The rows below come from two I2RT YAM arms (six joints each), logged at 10 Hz.
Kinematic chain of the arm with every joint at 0, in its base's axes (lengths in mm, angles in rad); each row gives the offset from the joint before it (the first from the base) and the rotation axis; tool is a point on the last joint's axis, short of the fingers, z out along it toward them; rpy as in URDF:
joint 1: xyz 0 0 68 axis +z
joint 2: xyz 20 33.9 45.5 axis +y
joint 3: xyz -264 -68.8 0 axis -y
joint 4: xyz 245 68.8 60 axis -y
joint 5: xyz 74 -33.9 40.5 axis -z
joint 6: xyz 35.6 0 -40.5 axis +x
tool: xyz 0 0 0 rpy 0 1.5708 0
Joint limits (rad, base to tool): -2.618..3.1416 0..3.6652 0..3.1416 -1.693..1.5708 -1.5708..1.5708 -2.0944..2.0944
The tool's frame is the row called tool.
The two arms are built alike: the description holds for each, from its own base.
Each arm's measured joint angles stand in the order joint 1, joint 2, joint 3, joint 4, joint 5, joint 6.
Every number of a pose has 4 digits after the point. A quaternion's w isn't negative.
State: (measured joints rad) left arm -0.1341 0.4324 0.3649 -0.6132 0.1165 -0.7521; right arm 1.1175 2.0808 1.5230 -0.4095 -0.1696 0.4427
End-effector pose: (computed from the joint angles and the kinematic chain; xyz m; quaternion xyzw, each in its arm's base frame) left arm 0.1122 -0.0193 0.1986 -0.2501 0.8660 -0.2317 0.3657; right arm 0.1918 0.4076 0.1753 -0.3387 0.8894 0.2658 0.1536
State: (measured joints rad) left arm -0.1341 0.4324 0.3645 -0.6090 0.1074 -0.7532; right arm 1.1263 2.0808 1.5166 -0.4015 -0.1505 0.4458
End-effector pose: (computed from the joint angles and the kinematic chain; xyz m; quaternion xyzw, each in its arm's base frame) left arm 0.1125 -0.0190 0.1988 -0.2522 0.8647 -0.2290 0.3690; right arm 0.1887 0.4087 0.1738 -0.3388 0.8898 0.2609 0.1592
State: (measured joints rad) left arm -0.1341 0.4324 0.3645 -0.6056 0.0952 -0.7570; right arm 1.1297 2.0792 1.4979 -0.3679 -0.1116 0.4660
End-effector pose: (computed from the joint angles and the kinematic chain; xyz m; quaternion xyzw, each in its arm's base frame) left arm 0.1129 -0.0186 0.1991 -0.2562 0.8630 -0.2254 0.3725; right arm 0.1885 0.4085 0.1708 -0.3258 0.8932 0.2557 0.1752
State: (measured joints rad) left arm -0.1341 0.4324 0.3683 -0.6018 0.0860 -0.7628; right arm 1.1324 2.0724 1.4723 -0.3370 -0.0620 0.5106
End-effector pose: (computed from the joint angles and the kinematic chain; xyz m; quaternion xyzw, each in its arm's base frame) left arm 0.1133 -0.0184 0.2007 -0.2600 0.8603 -0.2242 0.3768; right arm 0.1881 0.4065 0.1679 -0.2997 0.9013 0.2481 0.1906
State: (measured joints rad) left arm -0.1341 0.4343 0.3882 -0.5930 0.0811 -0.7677; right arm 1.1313 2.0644 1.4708 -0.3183 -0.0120 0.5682
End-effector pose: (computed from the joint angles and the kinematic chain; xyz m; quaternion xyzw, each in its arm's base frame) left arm 0.1145 -0.0184 0.2079 -0.2608 0.8540 -0.2282 0.3882; right arm 0.1906 0.4064 0.1720 -0.2648 0.9084 0.2467 0.2093
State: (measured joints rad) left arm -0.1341 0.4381 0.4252 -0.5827 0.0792 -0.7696; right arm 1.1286 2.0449 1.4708 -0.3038 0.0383 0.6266
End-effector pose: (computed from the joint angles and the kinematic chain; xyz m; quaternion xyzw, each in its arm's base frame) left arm 0.1159 -0.0185 0.2209 -0.2582 0.8444 -0.2359 0.4059; right arm 0.1933 0.4051 0.1814 -0.2273 0.9126 0.2496 0.2308
